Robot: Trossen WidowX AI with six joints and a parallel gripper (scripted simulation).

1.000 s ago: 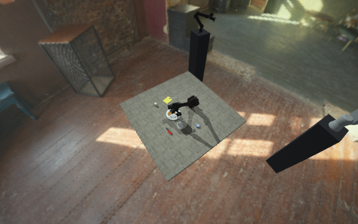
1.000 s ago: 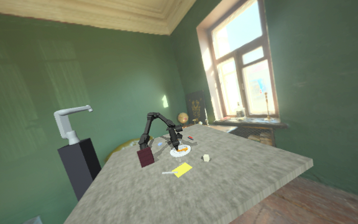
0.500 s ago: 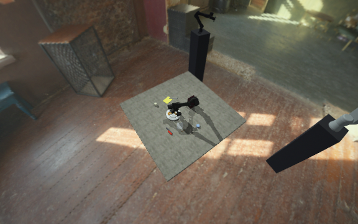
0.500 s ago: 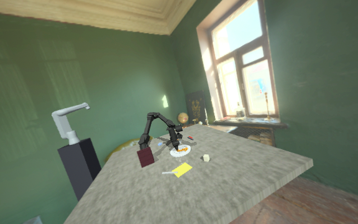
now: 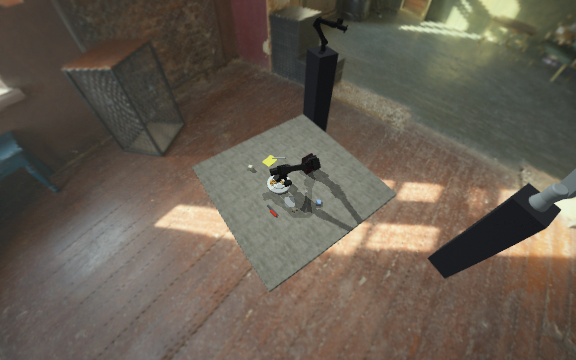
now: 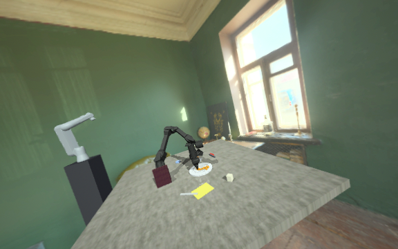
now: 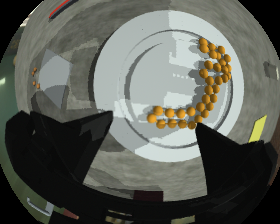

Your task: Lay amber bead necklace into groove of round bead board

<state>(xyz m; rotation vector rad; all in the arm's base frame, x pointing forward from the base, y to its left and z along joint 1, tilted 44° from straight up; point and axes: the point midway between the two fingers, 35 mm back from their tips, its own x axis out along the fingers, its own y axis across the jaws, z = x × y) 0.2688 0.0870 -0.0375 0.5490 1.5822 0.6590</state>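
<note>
My gripper tip is now 3 cm to the left of the board, 3 cm short of it and 2 cm above it. The rest, counted from my gripper tip: red tool: 20 cm ahead, 19 cm to the left, 2 cm below; then grey square: 18 cm to the left, 4 cm ahead, 2 cm below; then yellow card: 29 cm to the right, 2 cm below, 2 cm behind.
</note>
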